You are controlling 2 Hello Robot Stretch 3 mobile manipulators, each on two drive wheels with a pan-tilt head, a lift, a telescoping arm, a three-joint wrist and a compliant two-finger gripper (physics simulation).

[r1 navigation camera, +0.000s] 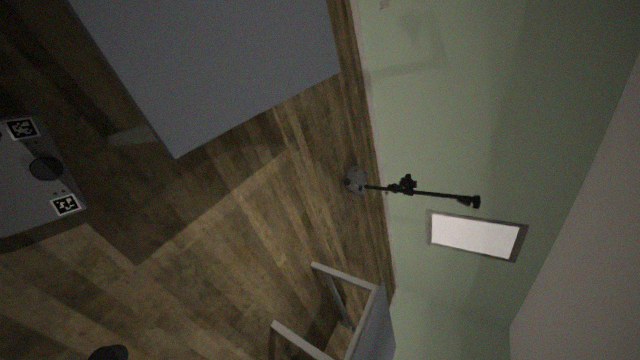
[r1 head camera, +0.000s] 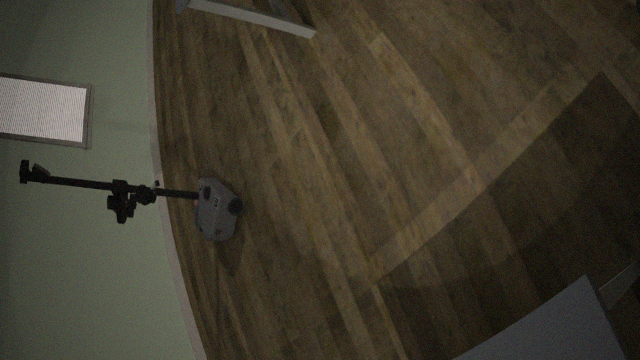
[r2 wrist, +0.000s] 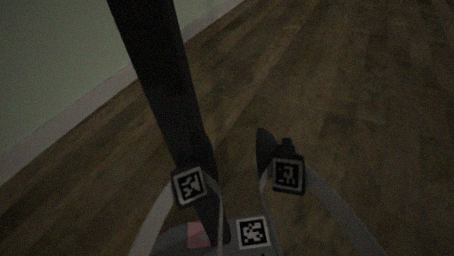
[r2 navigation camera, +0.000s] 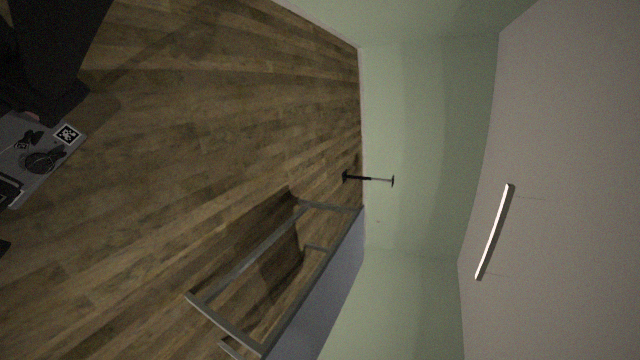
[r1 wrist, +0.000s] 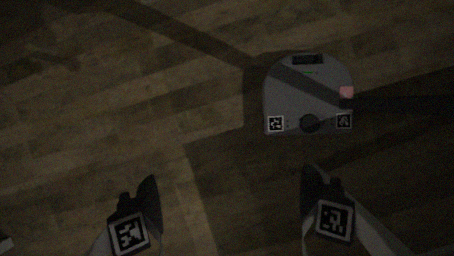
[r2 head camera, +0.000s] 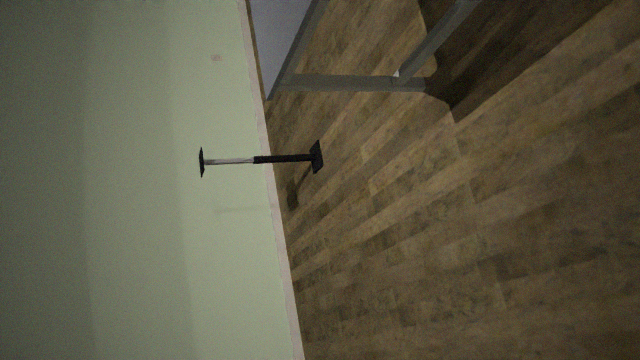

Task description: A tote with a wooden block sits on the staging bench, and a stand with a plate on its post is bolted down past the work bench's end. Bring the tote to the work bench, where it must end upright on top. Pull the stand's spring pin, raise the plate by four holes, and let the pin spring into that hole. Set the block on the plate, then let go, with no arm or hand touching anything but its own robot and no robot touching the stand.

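Observation:
The stand (r2 head camera: 230, 161) (r2 navigation camera: 370, 178) is upright near the wall past the work bench (r2 head camera: 282, 37) (r2 navigation camera: 325, 300) (r1 navigation camera: 377, 325); its plate (r2 head camera: 201, 161) tops the pale post. Its spring pin and holes are too small to tell. Part of the staging bench's grey top (r1 head camera: 550, 325) (r1 navigation camera: 215, 65) shows near r1. The tote and wooden block do not show in any view. The r1 gripper (r1 wrist: 231, 192) is open with nothing between its fingers, above the floor beside its own base. The r2 gripper (r2 wrist: 237, 157) is open and empty above its own base, away from the stand.
Robot r2 (r1 head camera: 217, 210) (r1 navigation camera: 356, 180) stands far off near the green wall, below a framed window (r1 navigation camera: 475, 236). The r1 base (r1 navigation camera: 30, 190) (r1 wrist: 307, 92) is beside the staging bench. The r2 mast (r2 wrist: 165, 85) rises close beside its gripper. Wood floor lies between both benches.

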